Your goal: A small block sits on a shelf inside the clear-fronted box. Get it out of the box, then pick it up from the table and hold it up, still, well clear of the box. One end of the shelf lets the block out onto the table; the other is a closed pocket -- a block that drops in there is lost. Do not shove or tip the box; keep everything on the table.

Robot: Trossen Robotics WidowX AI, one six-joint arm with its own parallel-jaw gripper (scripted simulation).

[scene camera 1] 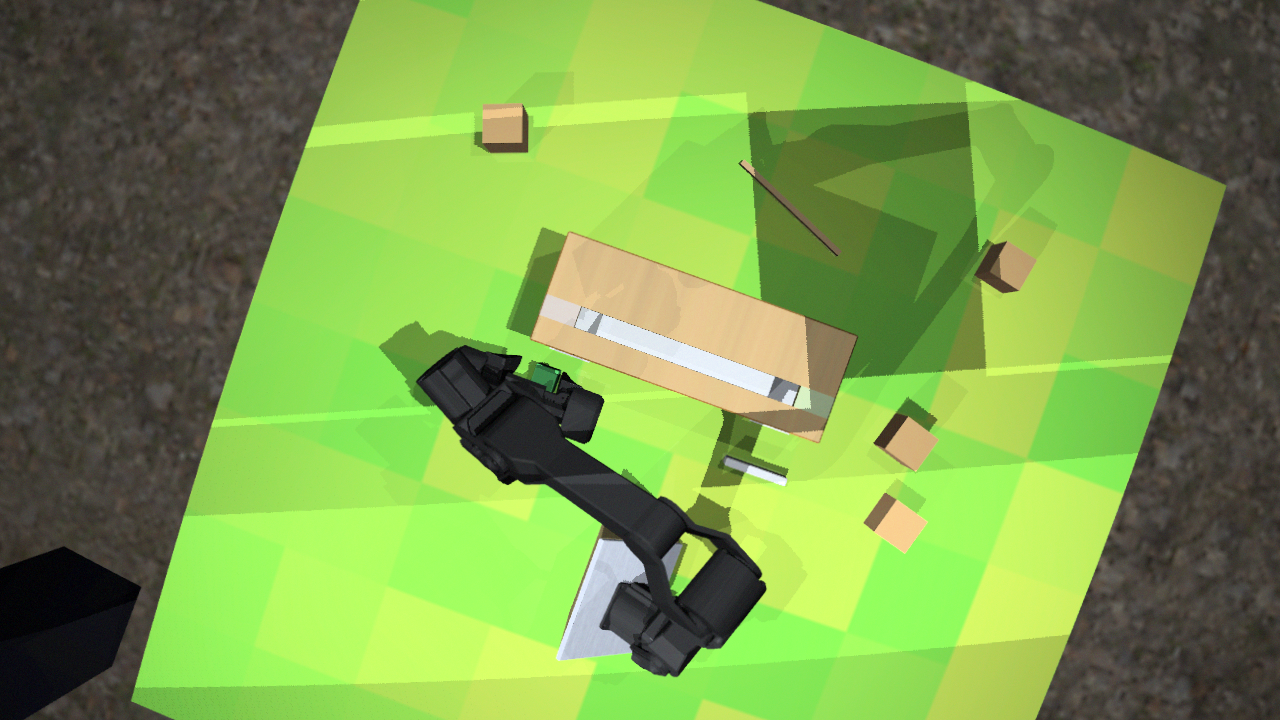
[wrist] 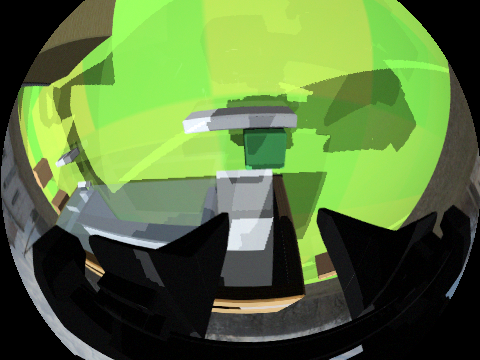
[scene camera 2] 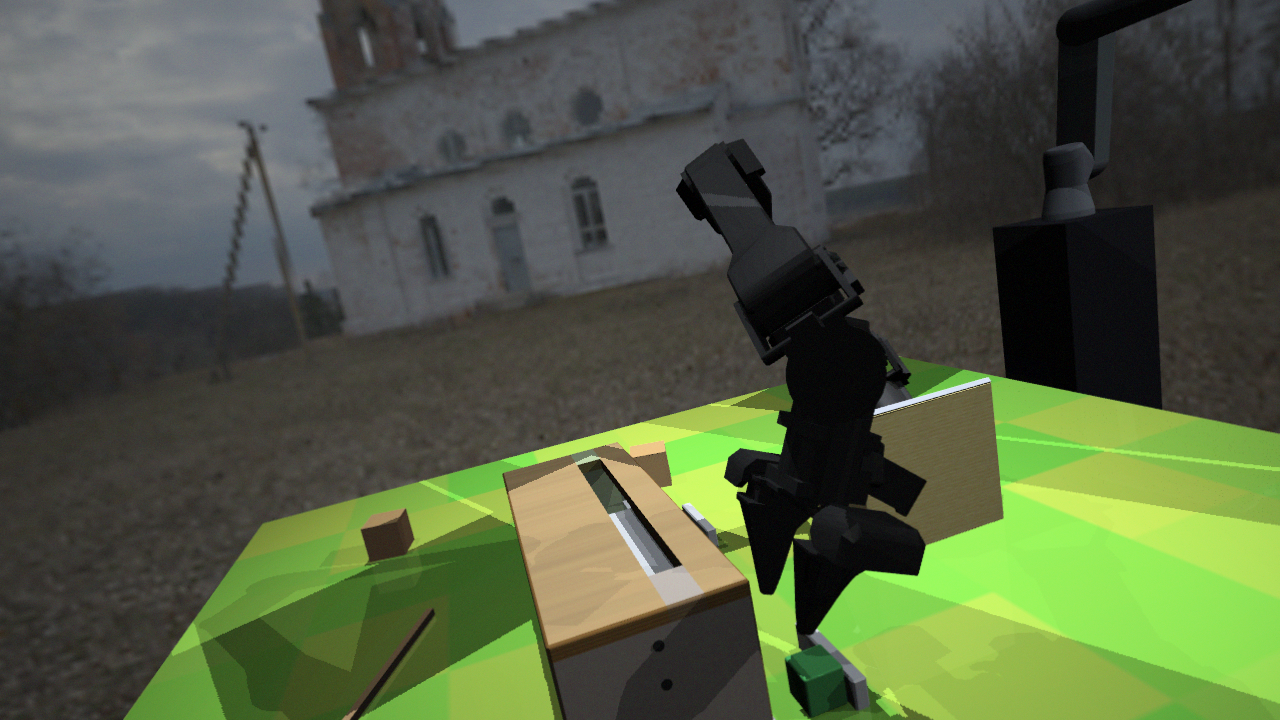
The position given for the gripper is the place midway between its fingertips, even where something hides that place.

In view: the gripper [scene camera 2: 784, 612], a green block [wrist: 264, 148], a wooden-topped box [scene camera 2: 636, 605] and a thin stick [scene camera 1: 756, 175].
The wooden-topped box also shows in scene camera 1 [scene camera 1: 780, 369] and in the wrist view [wrist: 262, 272]. The gripper also shows in scene camera 1 [scene camera 1: 542, 366] and in the wrist view [wrist: 275, 217]. The wrist view does not show the thin stick, which is hidden by the gripper.
